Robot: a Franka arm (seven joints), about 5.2 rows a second.
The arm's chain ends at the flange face. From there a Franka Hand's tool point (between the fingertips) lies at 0.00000 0.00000 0.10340 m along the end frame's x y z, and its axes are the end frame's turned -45 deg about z.
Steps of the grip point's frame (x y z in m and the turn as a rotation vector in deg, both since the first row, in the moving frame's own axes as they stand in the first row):
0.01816 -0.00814 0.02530 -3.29 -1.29 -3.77
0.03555 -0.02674 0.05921 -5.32 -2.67 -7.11
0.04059 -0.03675 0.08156 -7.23 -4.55 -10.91
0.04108 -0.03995 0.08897 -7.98 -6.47 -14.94
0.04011 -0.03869 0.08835 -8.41 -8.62 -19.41
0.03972 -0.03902 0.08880 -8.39 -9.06 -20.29
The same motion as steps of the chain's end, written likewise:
0.00434 -0.02435 0.02550 -3.24 1.41 -3.77
0.00223 -0.05399 0.05977 -5.65 1.87 -7.11
-0.00210 -0.06925 0.08270 -8.33 1.90 -10.91
-0.00348 -0.07518 0.09062 -10.22 1.07 -14.94
-0.00237 -0.07693 0.09060 -12.04 -0.15 -19.41
-0.00256 -0.07746 0.09117 -12.34 -0.47 -20.29

